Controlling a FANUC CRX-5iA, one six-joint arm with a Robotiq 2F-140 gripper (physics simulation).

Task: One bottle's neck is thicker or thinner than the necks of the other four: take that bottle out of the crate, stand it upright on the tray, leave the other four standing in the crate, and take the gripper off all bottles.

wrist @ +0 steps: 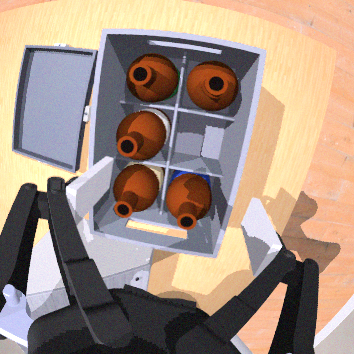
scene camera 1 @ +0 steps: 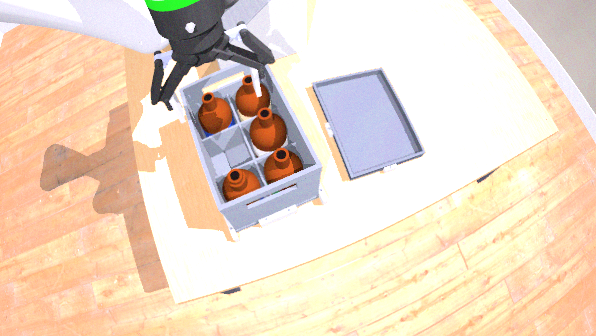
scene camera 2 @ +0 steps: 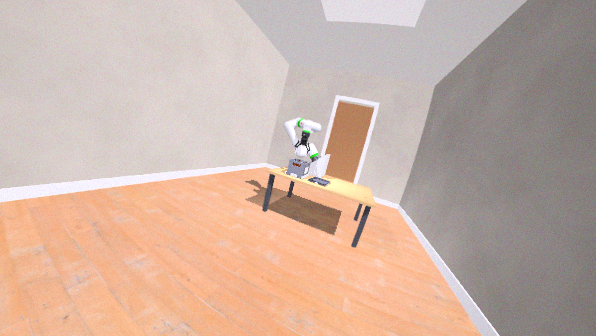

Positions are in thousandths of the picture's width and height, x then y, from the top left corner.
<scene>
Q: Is my gripper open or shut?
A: Open.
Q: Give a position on a grey tray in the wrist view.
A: At 151, 256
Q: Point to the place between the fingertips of my gripper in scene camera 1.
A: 367, 305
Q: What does my gripper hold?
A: Nothing.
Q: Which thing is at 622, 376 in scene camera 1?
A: A grey tray.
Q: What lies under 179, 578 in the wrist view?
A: My gripper.
</scene>
